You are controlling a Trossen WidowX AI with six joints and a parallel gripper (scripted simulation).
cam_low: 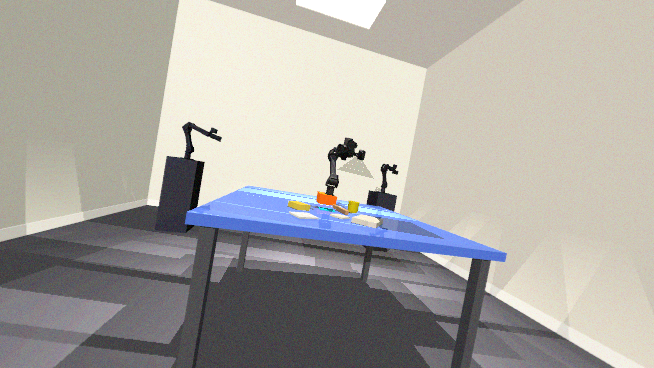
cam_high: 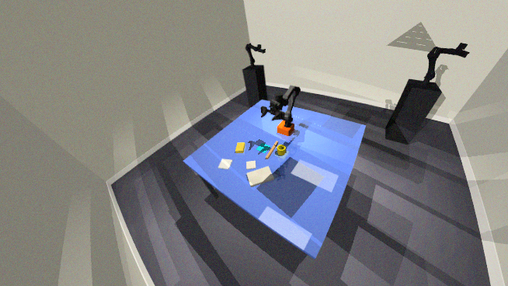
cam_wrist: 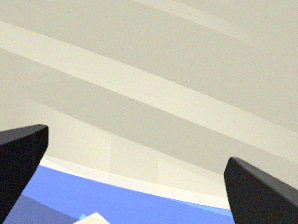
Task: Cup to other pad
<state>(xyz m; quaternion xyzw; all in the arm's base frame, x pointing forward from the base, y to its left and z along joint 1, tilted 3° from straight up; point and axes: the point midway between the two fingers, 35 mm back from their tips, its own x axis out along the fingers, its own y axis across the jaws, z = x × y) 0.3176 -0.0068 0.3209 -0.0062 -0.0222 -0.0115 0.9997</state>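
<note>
Now: the yellow cup 70 mm behind my gripper tip, 70 mm to the left of it and 340 mm below it. The rest, counted from my gripper tip: wooden stick 60 mm behind, 10 mm to the right, 380 mm below; then green marble 70 mm behind, 70 mm to the left, 360 mm below; then blue marble 60 mm behind, 90 mm to the left, 360 mm below.
</note>
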